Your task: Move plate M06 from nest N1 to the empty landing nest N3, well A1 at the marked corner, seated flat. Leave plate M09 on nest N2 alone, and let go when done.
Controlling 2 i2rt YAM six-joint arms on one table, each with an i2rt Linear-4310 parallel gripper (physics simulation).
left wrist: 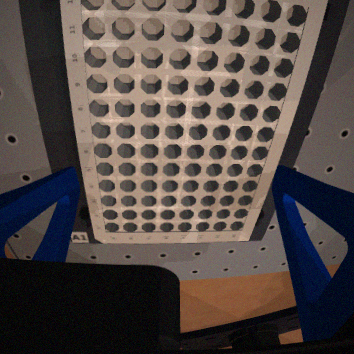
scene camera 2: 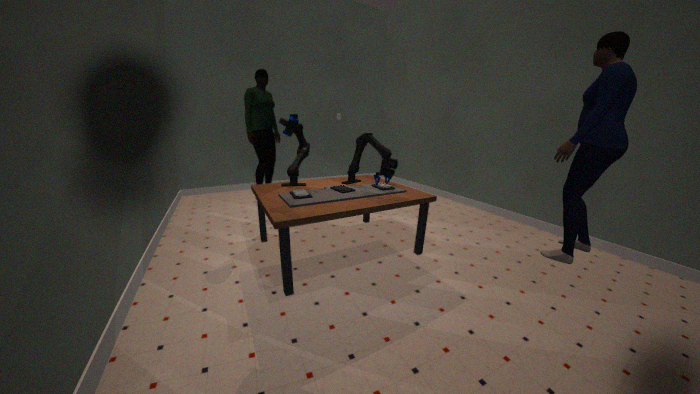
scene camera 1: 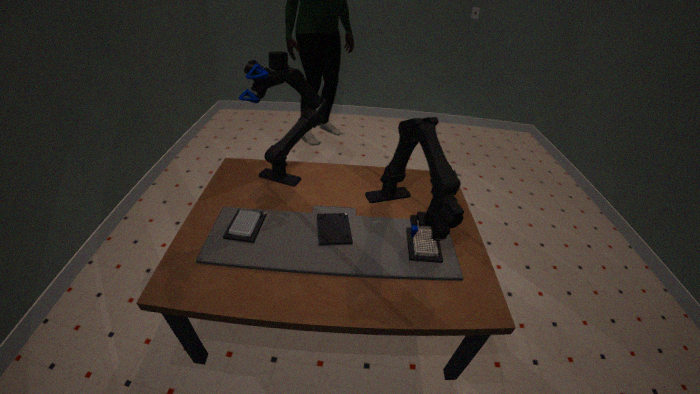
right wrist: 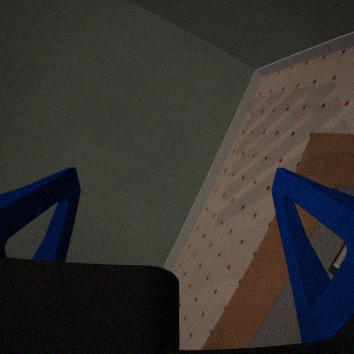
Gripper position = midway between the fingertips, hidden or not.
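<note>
White well plate [left wrist: 180,120] in sight. My left gripper [left wrist: 175,176], visible too. My right gripper [scene camera 1: 242,88] open, holding nothing; also in the right wrist view [right wrist: 175,178].
</note>
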